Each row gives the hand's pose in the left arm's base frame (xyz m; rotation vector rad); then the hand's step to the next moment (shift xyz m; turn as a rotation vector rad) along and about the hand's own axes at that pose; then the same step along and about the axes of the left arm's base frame.
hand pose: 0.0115 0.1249 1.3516 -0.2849 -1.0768 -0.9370
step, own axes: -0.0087 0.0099 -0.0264 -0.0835 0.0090 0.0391
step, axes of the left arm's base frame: 0.0228 -0.0059 -0.0178 -0.0299 0.0722 -0.0498
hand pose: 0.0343 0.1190 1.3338 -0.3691 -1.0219 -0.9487
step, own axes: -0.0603 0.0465 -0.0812 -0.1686 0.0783 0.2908
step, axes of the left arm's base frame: 0.0717 0.0025 -0.0852 -0.1294 0.3196 0.0157
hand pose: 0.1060 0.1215 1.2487 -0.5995 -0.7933 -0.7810
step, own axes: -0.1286 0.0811 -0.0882 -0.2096 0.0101 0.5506
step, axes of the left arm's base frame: 0.0404 0.0320 -0.1680 -0.3048 0.4836 0.1427
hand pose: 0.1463 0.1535 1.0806 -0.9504 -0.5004 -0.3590
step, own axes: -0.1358 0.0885 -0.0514 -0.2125 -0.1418 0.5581
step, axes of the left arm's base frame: -0.0557 0.0143 -0.1600 -0.3851 0.4086 0.2479
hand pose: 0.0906 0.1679 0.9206 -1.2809 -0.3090 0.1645
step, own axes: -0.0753 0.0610 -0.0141 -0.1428 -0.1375 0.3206
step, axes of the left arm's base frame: -0.0638 -0.0176 -0.0722 -0.2437 0.2129 0.1933
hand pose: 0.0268 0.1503 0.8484 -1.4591 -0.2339 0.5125
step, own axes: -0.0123 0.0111 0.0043 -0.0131 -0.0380 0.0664
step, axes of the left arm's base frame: -0.0148 -0.0016 -0.0085 -0.0343 0.0515 0.0468
